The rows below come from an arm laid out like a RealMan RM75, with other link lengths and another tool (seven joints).
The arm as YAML. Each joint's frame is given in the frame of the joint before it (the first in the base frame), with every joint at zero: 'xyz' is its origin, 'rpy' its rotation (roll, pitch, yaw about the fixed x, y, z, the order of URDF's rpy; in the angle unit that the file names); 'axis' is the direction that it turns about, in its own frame. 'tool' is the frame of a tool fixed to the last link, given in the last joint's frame.
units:
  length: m
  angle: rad
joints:
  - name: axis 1
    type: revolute
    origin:
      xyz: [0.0, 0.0, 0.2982]
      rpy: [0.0, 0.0, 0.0]
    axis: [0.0, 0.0, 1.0]
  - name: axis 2
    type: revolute
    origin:
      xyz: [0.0, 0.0, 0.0]
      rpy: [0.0, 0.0, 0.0]
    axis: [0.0, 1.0, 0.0]
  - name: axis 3
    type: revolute
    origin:
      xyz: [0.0, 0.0, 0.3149]
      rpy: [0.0, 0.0, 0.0]
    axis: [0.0, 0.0, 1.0]
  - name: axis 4
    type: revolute
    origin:
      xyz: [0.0, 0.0, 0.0]
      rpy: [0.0, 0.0, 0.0]
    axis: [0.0, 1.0, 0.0]
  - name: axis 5
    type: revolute
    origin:
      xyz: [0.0, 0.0, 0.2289]
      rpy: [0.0, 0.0, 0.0]
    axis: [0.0, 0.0, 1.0]
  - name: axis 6
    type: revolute
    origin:
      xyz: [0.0, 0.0, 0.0]
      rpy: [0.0, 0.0, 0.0]
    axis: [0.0, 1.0, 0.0]
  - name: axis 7
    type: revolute
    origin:
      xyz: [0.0, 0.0, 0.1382]
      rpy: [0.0, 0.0, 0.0]
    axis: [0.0, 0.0, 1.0]
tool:
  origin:
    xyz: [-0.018, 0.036, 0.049]
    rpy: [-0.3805, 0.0, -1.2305]
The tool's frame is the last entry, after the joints.
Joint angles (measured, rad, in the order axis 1, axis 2, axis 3, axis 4, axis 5, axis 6, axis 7), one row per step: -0.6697, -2.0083, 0.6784, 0.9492, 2.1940, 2.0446, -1.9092; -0.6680, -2.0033, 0.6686, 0.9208, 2.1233, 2.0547, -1.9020; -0.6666, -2.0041, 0.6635, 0.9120, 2.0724, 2.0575, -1.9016; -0.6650, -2.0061, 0.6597, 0.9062, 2.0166, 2.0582, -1.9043; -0.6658, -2.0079, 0.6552, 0.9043, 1.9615, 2.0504, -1.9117; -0.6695, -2.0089, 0.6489, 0.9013, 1.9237, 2.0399, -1.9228; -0.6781, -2.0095, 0.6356, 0.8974, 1.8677, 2.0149, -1.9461; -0.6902, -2.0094, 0.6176, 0.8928, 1.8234, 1.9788, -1.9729; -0.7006, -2.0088, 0.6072, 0.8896, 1.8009, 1.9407, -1.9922; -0.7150, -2.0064, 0.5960, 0.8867, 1.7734, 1.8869, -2.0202; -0.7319, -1.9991, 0.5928, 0.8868, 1.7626, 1.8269, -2.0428; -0.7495, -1.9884, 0.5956, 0.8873, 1.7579, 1.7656, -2.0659
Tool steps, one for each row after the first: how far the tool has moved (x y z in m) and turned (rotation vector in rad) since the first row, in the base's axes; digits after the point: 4 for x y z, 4 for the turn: 0.0069, -0.0005, 0.0034, 0.0061, -0.0800, -0.0107; 0.0130, 0.0000, 0.0055, 0.0179, -0.1334, -0.0198; 0.0200, 0.0008, 0.0079, 0.0328, -0.1892, -0.0289; 0.0277, 0.0039, 0.0110, 0.0562, -0.2410, -0.0346; 0.0339, 0.0077, 0.0136, 0.0753, -0.2780, -0.0317; 0.0442, 0.0160, 0.0188, 0.1114, -0.3332, -0.0188; 0.0541, 0.0269, 0.0244, 0.1533, -0.3805, 0.0053; 0.0606, 0.0370, 0.0276, 0.1882, -0.4042, 0.0293; 0.0692, 0.0510, 0.0327, 0.2338, -0.4324, 0.0640; 0.0763, 0.0665, 0.0375, 0.2807, -0.4377, 0.0940; 0.0829, 0.0823, 0.0427, 0.3251, -0.4336, 0.1229
